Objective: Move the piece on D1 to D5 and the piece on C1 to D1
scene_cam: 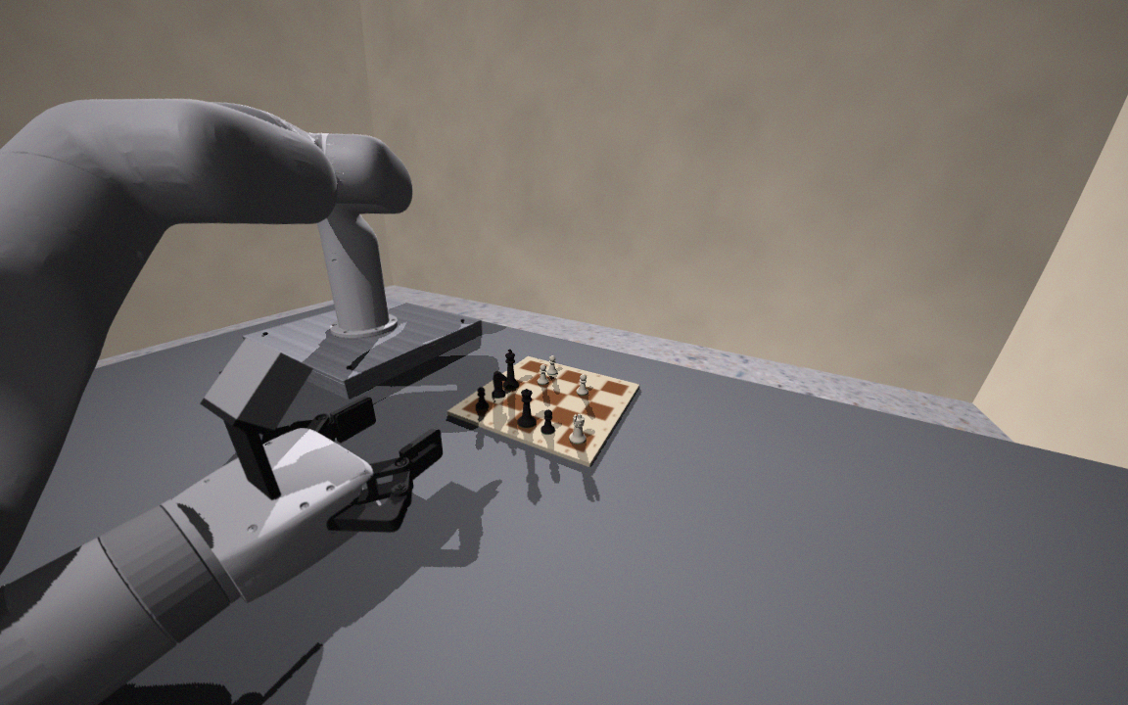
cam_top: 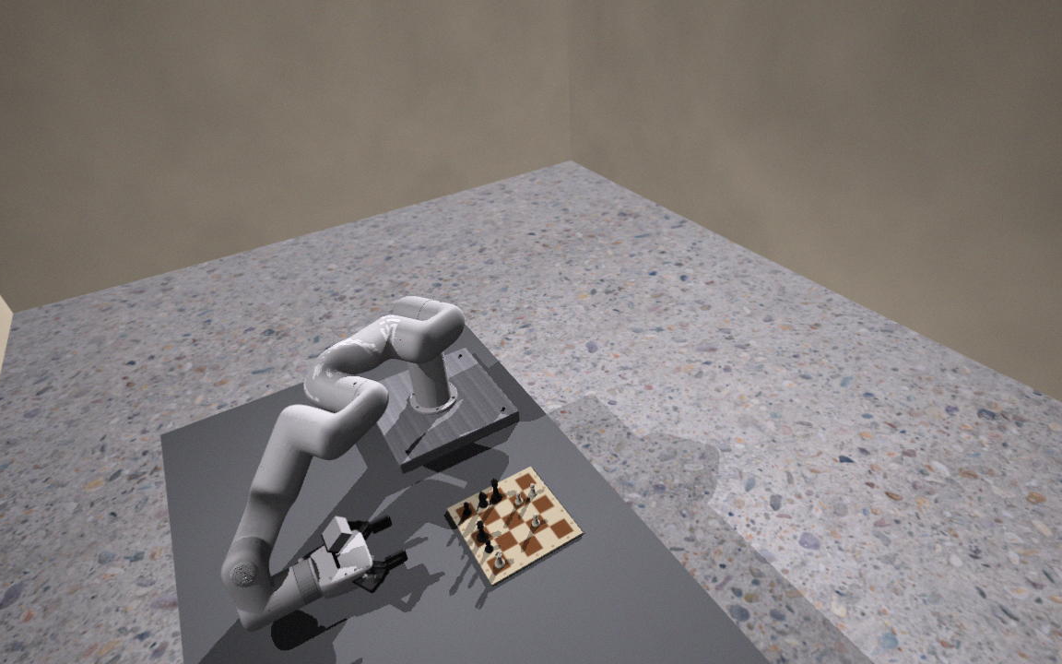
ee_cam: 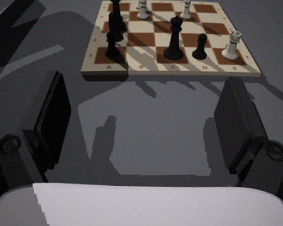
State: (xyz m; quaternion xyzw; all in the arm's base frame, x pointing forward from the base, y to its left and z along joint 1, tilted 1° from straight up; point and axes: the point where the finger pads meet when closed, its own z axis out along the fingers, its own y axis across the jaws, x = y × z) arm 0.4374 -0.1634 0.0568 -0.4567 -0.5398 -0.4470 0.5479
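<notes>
The white piece is 190 mm to the left of my hand, 80 mm ahead of it and 70 mm below it. The rest, counted from my hand: chessboard 250 mm to the left, 80 mm below, 10 mm behind.
</notes>
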